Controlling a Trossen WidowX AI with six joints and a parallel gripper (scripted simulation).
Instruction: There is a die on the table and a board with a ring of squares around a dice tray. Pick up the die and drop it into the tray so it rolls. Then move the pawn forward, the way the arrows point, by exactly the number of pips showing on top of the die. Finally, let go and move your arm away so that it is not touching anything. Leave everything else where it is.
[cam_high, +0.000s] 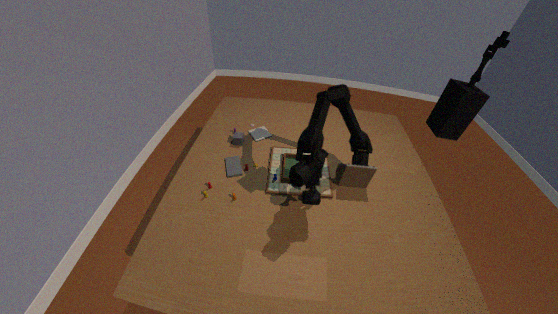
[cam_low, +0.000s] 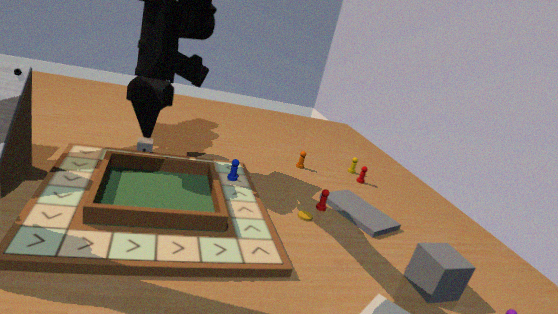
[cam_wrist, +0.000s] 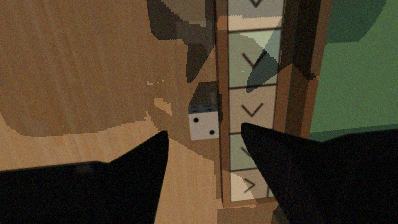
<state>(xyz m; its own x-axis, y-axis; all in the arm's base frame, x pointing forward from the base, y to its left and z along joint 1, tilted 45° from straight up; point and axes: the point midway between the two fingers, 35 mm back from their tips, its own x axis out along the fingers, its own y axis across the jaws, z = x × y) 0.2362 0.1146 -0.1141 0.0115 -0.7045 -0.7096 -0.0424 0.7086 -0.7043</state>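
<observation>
Now: gripper tip 30 mm above the white die. The rest, counted from my gripper tip: orange pawn 290 mm ahead, 40 mm to the left, 30 mm below; then blue pawn 140 mm ahead, 80 mm to the right, 10 mm below; then green dice tray 30 mm ahead, 160 mm to the right, 30 mm below.
</observation>
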